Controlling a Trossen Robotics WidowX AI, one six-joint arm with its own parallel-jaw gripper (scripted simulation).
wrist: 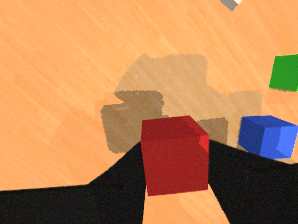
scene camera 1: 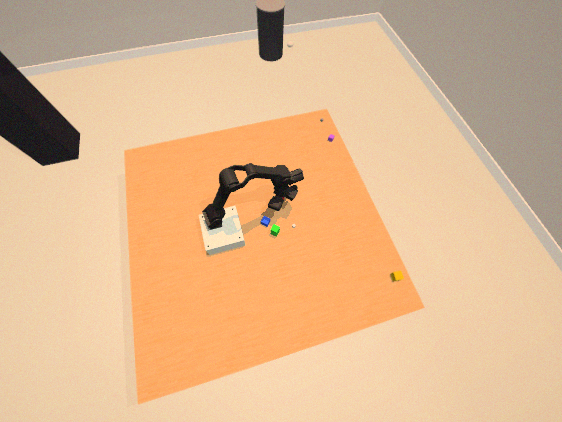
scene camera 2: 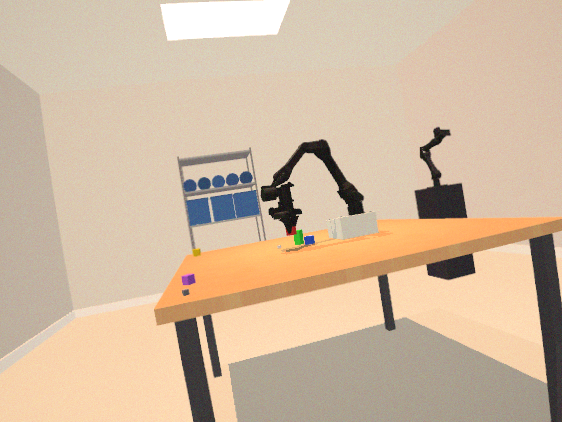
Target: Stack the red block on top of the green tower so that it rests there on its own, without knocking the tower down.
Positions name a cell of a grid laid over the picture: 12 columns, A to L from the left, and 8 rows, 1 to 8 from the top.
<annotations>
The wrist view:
my gripper: G6
red block: H6, held by my gripper
</annotations>
